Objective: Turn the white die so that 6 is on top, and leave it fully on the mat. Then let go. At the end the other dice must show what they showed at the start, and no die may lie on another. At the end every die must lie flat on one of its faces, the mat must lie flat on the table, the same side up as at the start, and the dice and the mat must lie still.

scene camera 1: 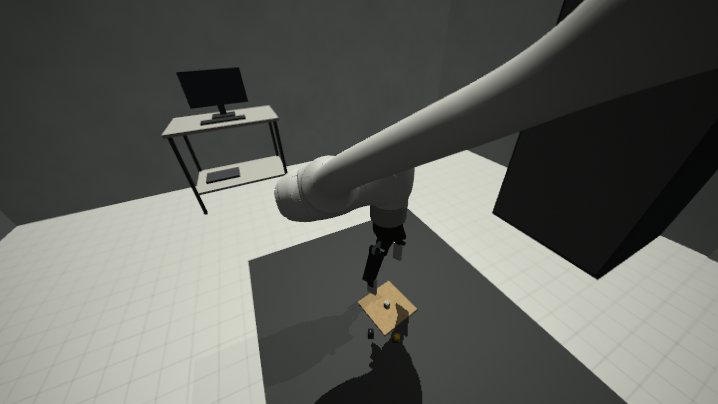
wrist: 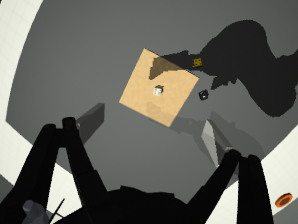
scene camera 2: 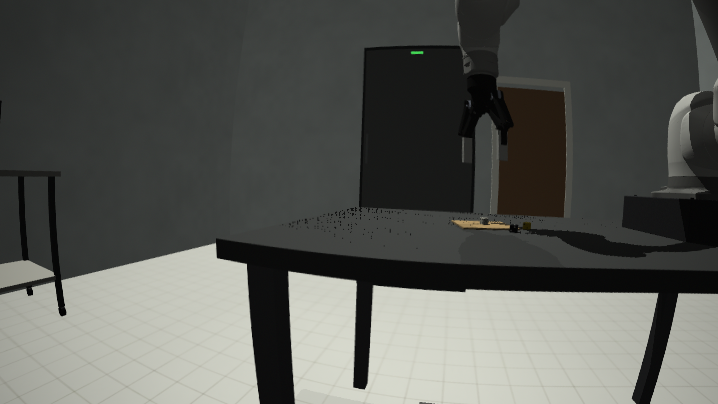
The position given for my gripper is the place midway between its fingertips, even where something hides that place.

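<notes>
Tan mat (scene camera 1: 386, 319), my gripper (scene camera 1: 385, 274). Gripper (scene camera 2: 483, 161). Gripper (wrist: 154, 120), tan mat (wrist: 151, 70).
</notes>
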